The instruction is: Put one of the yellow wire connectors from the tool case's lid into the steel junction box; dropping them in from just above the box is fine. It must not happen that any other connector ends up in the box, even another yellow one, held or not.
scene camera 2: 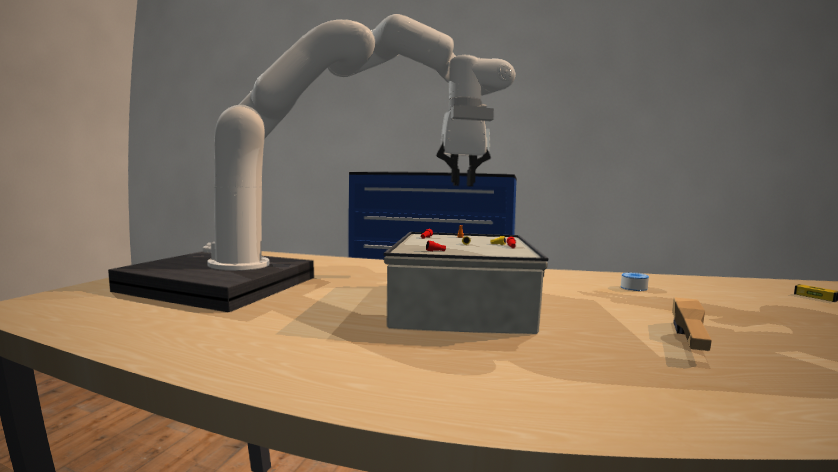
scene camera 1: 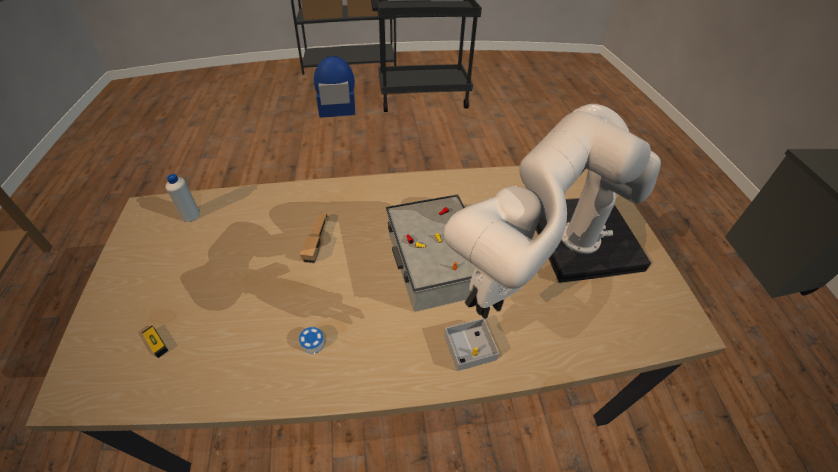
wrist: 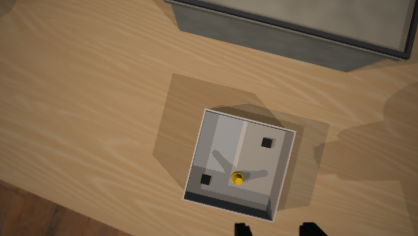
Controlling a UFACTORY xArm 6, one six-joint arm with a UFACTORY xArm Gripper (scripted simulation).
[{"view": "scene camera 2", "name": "gripper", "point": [463,186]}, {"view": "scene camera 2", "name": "grey tool case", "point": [481,287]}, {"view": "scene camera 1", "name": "gripper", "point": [488,309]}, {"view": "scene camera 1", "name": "white spray bottle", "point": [176,187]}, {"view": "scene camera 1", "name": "grey tool case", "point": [428,273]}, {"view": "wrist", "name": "grey tool case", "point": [322,40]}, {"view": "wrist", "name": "steel junction box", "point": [226,145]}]
